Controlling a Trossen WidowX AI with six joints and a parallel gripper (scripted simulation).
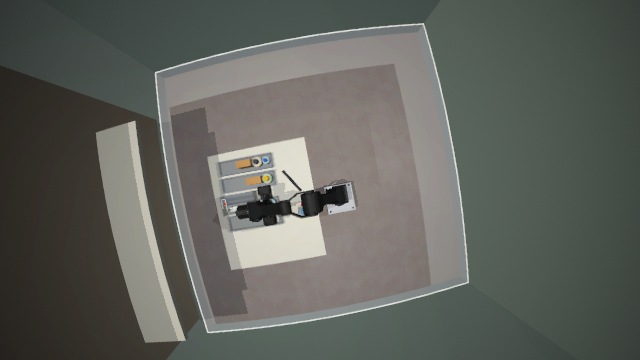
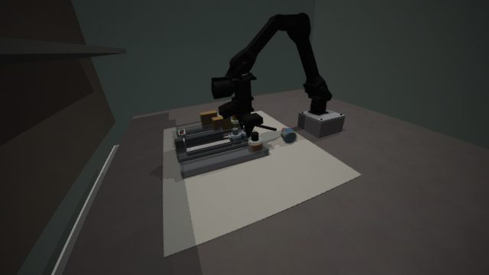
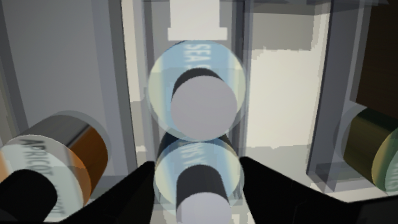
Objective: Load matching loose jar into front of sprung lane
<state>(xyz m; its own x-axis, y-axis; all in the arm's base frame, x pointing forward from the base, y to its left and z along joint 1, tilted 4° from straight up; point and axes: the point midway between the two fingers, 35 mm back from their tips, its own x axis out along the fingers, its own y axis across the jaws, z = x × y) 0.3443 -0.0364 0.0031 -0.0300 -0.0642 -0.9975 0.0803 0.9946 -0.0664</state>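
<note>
Now: the black rod 13 cm behind my gripper tip, 8 cm to the right of it and 3 cm below it. Round my gripper tip: white pusher plate (15 cm ahead, 4 cm to the right, 1 cm above).
</note>
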